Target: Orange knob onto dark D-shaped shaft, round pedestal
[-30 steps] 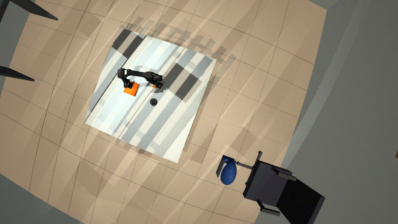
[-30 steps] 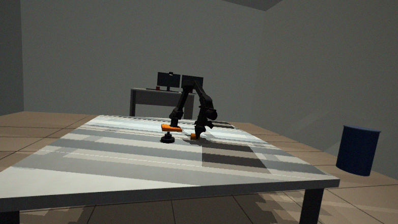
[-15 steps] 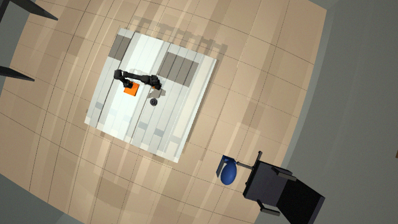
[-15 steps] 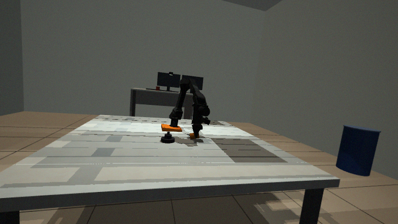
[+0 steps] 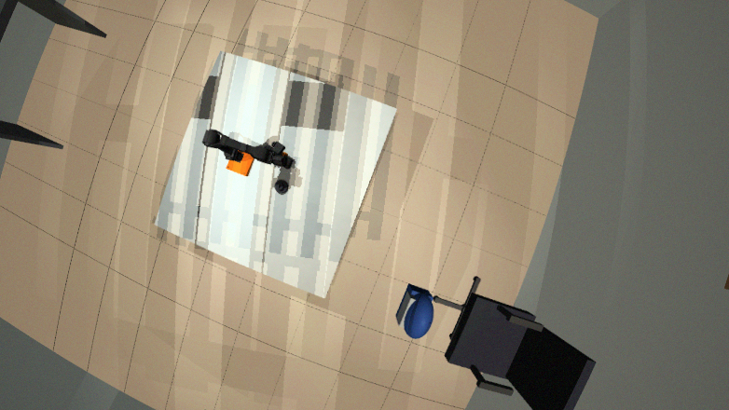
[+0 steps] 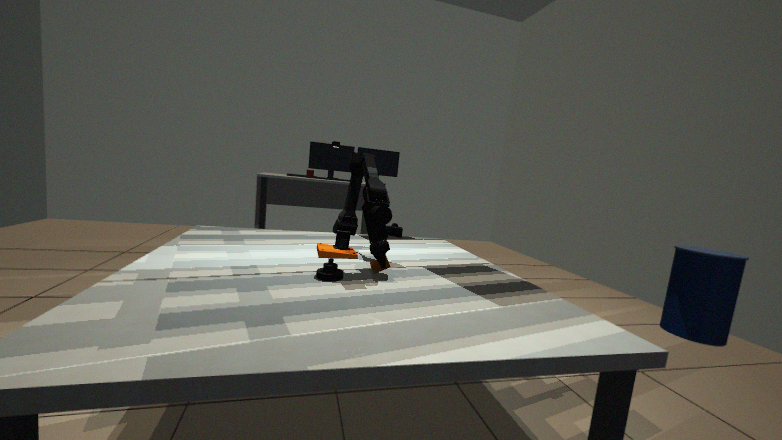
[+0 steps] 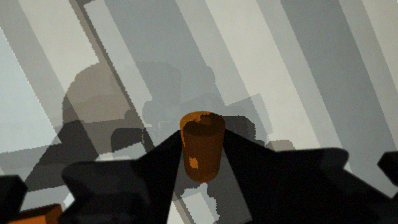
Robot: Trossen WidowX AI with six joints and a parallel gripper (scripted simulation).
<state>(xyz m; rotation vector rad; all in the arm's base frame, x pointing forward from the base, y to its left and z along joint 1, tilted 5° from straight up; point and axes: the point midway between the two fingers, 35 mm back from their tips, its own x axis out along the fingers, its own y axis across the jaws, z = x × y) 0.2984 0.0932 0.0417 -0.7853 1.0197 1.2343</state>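
My gripper tip is now 180 mm to the left of the round dark pedestal and 40 mm short of it. From my gripper tip the other things lie so: orange knob: 10 mm to the right.
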